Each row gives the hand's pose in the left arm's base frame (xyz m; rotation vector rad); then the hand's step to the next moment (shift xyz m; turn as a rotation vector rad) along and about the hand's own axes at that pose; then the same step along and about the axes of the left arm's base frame.
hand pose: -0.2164 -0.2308 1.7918 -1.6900 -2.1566 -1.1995
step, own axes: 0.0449 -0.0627 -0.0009 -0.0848 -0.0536 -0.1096
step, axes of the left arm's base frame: -0.0708 0.0302 -0.0050 -0.0542 -0.1383 -0.0004
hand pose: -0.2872 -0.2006 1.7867 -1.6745 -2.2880 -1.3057
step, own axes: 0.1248 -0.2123 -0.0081 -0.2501 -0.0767 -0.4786
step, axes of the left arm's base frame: -0.2252 0.0762 -0.0648 -0.1625 -0.4989 0.1489
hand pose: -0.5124 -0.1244 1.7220 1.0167 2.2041 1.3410
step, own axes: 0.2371 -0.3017 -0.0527 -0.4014 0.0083 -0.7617
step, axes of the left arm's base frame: -0.3101 0.0557 -0.2253 -0.2057 -0.7589 0.3509
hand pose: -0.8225 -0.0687 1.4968 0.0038 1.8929 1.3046
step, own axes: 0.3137 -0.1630 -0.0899 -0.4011 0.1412 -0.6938
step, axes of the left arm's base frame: -0.1955 -0.0118 -0.3077 -0.2201 -0.6444 0.4455
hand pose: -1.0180 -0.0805 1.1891 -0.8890 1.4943 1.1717
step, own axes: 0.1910 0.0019 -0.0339 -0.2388 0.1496 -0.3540
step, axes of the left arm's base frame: -0.0549 -0.0266 -0.1841 -0.1770 -0.3096 0.2785
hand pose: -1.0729 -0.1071 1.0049 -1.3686 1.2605 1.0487
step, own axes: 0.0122 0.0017 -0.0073 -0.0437 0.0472 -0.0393
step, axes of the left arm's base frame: -0.0006 -0.0092 -0.0109 -0.0517 -0.0315 0.0448
